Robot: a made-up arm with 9 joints. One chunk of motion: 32 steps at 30 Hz.
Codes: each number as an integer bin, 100 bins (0 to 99) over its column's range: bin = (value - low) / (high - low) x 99, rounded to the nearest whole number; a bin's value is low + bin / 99 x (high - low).
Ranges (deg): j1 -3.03..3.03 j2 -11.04..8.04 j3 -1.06..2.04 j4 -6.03..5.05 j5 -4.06..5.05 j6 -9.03..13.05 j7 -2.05..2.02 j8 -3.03..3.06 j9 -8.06..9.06
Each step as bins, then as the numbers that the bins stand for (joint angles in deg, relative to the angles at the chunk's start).
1 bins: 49 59 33 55 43 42 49 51 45
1 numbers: -0.03 0.33 -0.03 0.13 -0.10 0.34 -0.04 0.11 -0.28
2 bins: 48 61 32 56 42 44 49 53 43
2 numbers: -0.09 0.72 -0.06 0.24 -0.20 0.78 -0.04 0.23 -0.62
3 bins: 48 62 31 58 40 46 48 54 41
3 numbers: -0.09 0.91 -0.09 0.46 -0.38 1.23 -0.08 0.29 -0.97
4 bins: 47 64 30 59 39 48 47 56 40
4 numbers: -0.15 1.29 -0.12 0.57 -0.47 1.68 -0.12 0.41 -1.14
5 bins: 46 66 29 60 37 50 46 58 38
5 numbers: -0.21 1.68 -0.15 0.69 -0.66 2.12 -0.16 0.54 -1.49
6 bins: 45 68 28 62 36 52 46 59 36
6 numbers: -0.28 2.07 -0.18 0.91 -0.75 2.57 -0.16 0.60 -1.83
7 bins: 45 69 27 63 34 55 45 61 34
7 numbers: -0.28 2.26 -0.21 1.02 -0.93 3.24 -0.20 0.72 -2.18
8 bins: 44 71 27 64 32 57 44 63 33
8 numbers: -0.34 2.64 -0.21 1.13 -1.12 3.68 -0.24 0.85 -2.35
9 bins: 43 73 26 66 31 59 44 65 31
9 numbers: -0.40 3.03 -0.25 1.36 -1.21 4.13 -0.24 0.97 -2.70
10 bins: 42 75 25 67 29 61 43 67 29
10 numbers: -0.46 3.41 -0.28 1.47 -1.39 4.57 -0.28 1.09 -3.05
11 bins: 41 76 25 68 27 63 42 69 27
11 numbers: -0.52 3.61 -0.28 1.58 -1.58 5.02 -0.32 1.21 -3.39
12 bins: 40 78 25 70 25 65 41 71 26
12 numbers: -0.58 3.99 -0.28 1.80 -1.76 5.47 -0.36 1.34 -3.56
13 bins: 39 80 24 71 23 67 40 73 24
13 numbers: -0.64 4.38 -0.31 1.92 -1.94 5.91 -0.41 1.46 -3.91
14 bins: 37 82 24 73 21 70 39 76 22
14 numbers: -0.77 4.76 -0.31 2.14 -2.13 6.58 -0.45 1.65 -4.26
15 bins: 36 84 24 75 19 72 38 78 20
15 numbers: -0.83 5.15 -0.31 2.36 -2.31 7.03 -0.49 1.77 -4.60
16 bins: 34 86 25 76 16 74 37 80 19
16 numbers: -0.95 5.53 -0.28 2.48 -2.59 7.47 -0.53 1.89 -4.77
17 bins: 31 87 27 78 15 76 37 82 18
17 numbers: -1.13 5.73 -0.21 2.70 -2.68 7.92 -0.53 2.01 -4.95
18 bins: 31 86 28 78 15 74 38 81 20
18 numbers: -1.13 5.53 -0.18 2.70 -2.68 7.47 -0.49 1.95 -4.60
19 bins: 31 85 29 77 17 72 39 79 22
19 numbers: -1.13 5.34 -0.15 2.59 -2.50 7.03 -0.45 1.83 -4.26
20 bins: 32 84 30 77 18 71 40 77 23
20 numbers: -1.07 5.15 -0.12 2.59 -2.40 6.81 -0.41 1.71 -4.08
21 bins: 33 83 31 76 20 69 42 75 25
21 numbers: -1.01 4.96 -0.09 2.48 -2.22 6.36 -0.32 1.58 -3.74
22 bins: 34 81 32 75 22 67 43 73 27
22 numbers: -0.95 4.57 -0.06 2.36 -2.04 5.91 -0.28 1.46 -3.39
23 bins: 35 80 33 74 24 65 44 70 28
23 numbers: -0.89 4.38 -0.03 2.25 -1.85 5.47 -0.24 1.28 -3.22
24 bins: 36 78 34 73 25 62 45 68 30
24 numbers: -0.83 3.99 0.00 2.14 -1.76 4.80 -0.20 1.15 -2.87
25 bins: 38 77 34 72 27 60 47 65 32
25 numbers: -0.70 3.80 0.00 2.03 -1.58 4.35 -0.12 0.97 -2.53
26 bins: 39 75 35 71 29 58 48 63 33
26 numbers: -0.64 3.41 0.04 1.92 -1.39 3.91 -0.08 0.85 -2.35
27 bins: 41 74 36 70 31 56 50 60 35
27 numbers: -0.52 3.22 0.07 1.80 -1.21 3.46 0.01 0.66 -2.01
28 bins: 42 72 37 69 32 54 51 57 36
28 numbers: -0.46 2.84 0.10 1.69 -1.12 3.01 0.05 0.48 -1.83
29 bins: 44 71 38 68 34 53 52 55 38
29 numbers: -0.34 2.64 0.13 1.58 -0.93 2.79 0.09 0.35 -1.49
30 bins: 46 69 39 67 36 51 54 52 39
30 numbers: -0.21 2.26 0.16 1.47 -0.75 2.34 0.17 0.17 -1.32
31 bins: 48 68 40 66 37 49 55 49 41
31 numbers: -0.09 2.07 0.19 1.36 -0.66 1.90 0.21 -0.02 -0.97
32 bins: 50 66 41 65 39 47 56 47 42
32 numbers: 0.03 1.68 0.22 1.24 -0.47 1.45 0.25 -0.14 -0.80
